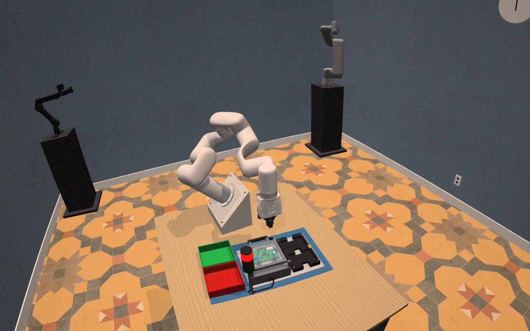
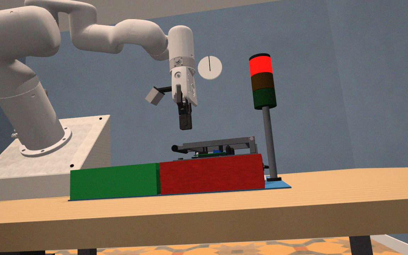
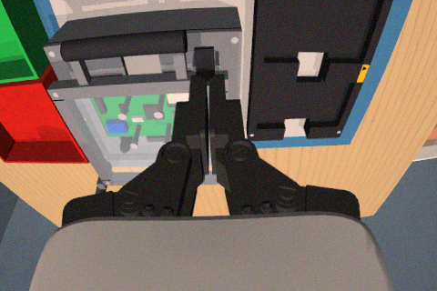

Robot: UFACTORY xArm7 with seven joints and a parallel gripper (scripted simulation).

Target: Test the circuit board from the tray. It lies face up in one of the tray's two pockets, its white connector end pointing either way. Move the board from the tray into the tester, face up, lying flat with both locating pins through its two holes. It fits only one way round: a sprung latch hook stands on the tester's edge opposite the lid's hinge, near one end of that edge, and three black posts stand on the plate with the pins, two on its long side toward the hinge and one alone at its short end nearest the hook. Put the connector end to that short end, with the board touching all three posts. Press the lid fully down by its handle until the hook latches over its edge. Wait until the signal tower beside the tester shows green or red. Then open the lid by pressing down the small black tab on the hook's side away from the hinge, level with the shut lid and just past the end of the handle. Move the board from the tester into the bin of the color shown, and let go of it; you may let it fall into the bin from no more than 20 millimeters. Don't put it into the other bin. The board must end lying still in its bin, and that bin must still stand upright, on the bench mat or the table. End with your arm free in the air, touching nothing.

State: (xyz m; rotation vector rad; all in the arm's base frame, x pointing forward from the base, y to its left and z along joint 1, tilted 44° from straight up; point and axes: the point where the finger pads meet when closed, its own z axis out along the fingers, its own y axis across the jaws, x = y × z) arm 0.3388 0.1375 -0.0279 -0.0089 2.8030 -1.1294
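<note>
My gripper is now 2 cm short of the black latch tab, 1 cm to the left of it and 8 cm above it. The rest, counted from my hand: tester plate 9 cm ahead, 6 cm to the right, 10 cm below; tester lid 8 cm ahead, 7 cm to the right, 8 cm below; green circuit board 8 cm ahead, 6 cm to the right, 10 cm below.
</note>
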